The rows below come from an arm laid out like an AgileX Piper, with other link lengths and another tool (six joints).
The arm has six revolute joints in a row. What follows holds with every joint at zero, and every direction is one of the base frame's. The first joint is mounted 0.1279 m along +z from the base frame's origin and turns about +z. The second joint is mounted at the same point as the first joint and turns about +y. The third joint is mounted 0.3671 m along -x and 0.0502 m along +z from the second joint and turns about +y. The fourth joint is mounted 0.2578 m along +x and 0.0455 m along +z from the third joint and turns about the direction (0.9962, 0, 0.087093). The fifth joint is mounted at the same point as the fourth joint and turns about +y. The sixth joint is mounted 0.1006 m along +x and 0.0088 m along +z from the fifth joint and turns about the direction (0.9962, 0, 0.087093). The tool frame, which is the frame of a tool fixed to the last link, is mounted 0.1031 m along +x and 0.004 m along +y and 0.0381 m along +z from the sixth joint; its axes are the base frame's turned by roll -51.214, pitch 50.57 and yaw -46.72 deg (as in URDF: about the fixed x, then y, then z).
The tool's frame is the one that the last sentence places.
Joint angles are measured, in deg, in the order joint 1, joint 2, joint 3, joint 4, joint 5, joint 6. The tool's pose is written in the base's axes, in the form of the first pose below.
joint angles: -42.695, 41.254, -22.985, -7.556, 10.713, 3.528
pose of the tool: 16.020, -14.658, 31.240, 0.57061, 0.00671, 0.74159, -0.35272
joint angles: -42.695, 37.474, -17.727, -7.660, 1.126, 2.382
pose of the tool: 15.418, -13.394, 31.761, 0.60879, -0.01787, 0.69476, -0.38257
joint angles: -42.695, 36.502, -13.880, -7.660, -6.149, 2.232
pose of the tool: 15.255, -12.761, 31.600, 0.63095, -0.02793, 0.66720, -0.39493
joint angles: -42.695, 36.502, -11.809, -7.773, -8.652, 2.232
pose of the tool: 15.181, -12.516, 30.830, 0.63385, -0.03048, 0.66449, -0.39466
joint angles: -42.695, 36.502, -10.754, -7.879, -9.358, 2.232
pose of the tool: 15.110, -12.391, 30.234, 0.63256, -0.03121, 0.66681, -0.39276
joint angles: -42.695, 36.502, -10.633, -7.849, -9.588, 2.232
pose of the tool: 15.106, -12.376, 30.221, 0.63322, -0.03120, 0.66608, -0.39294
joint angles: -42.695, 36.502, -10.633, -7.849, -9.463, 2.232
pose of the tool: 15.100, -12.379, 30.175, 0.63263, -0.03099, 0.66688, -0.39254
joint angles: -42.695, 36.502, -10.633, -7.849, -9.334, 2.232
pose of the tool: 15.094, -12.382, 30.129, 0.63203, -0.03078, 0.66771, -0.39212
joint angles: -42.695, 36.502, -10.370, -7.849, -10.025, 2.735
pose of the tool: 15.082, -12.360, 30.173, 0.63584, -0.02786, 0.66444, -0.39172
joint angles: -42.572, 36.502, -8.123, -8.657, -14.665, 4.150
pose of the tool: 15.071, -11.943, 30.050, 0.65153, -0.02960, 0.64824, -0.39296
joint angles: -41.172, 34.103, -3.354, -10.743, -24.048, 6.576
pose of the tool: 14.645, -9.972, 30.380, 0.69385, -0.04983, 0.60049, -0.39435
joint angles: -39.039, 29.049, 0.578, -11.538, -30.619, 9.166
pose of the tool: 13.397, -7.585, 31.055, 0.74084, -0.06189, 0.54395, -0.38915
